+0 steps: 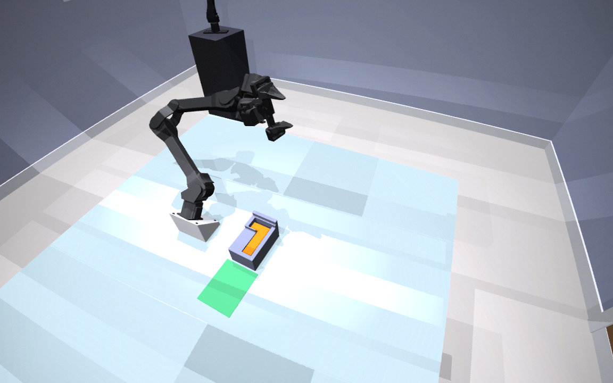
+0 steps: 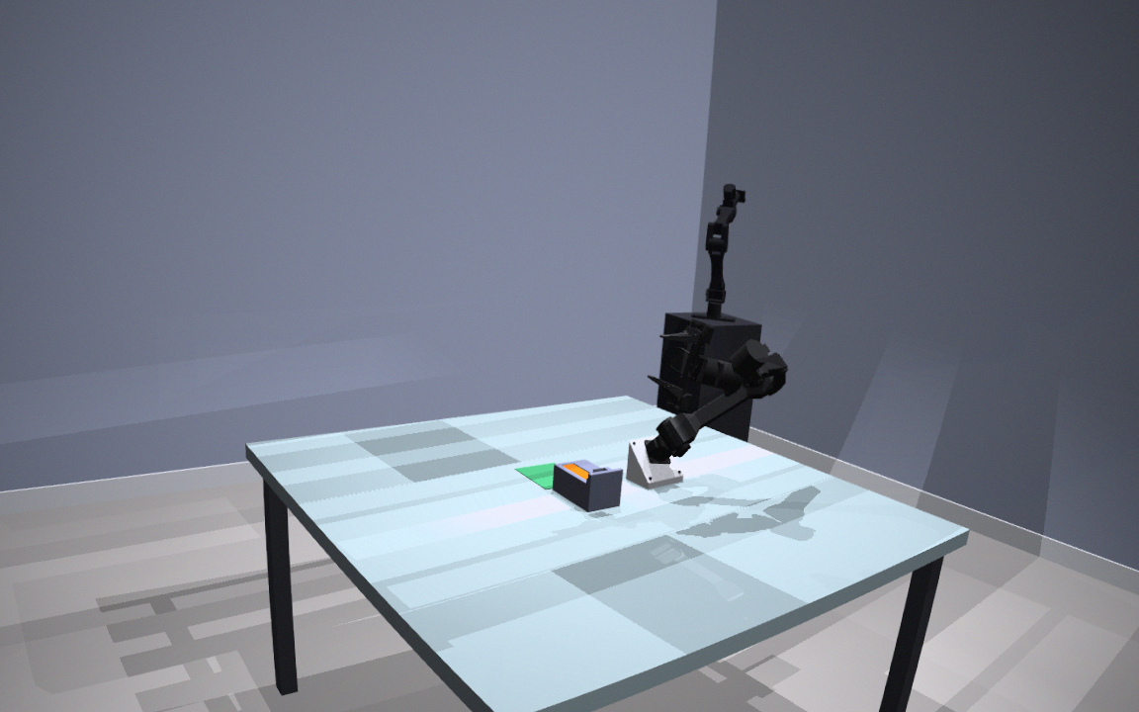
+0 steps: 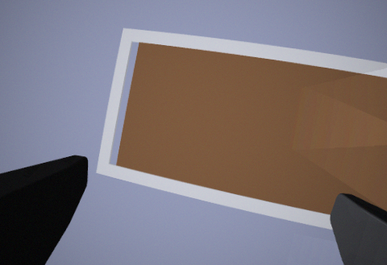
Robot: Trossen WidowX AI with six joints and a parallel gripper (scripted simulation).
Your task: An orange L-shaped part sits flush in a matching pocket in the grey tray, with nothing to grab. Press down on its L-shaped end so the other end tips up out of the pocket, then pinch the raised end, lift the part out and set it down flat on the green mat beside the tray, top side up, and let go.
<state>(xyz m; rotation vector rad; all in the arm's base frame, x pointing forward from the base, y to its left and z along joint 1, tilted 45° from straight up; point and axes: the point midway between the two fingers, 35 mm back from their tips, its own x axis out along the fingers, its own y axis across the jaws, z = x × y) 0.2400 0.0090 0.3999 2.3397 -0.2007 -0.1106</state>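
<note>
Now: gripper tip 34 cm above the orange L-shaped part and 21 cm to the left of it. The rest, counted from my gripper tip: green mat: 40 cm below, 38 cm to the right, 1 cm ahead.
</note>
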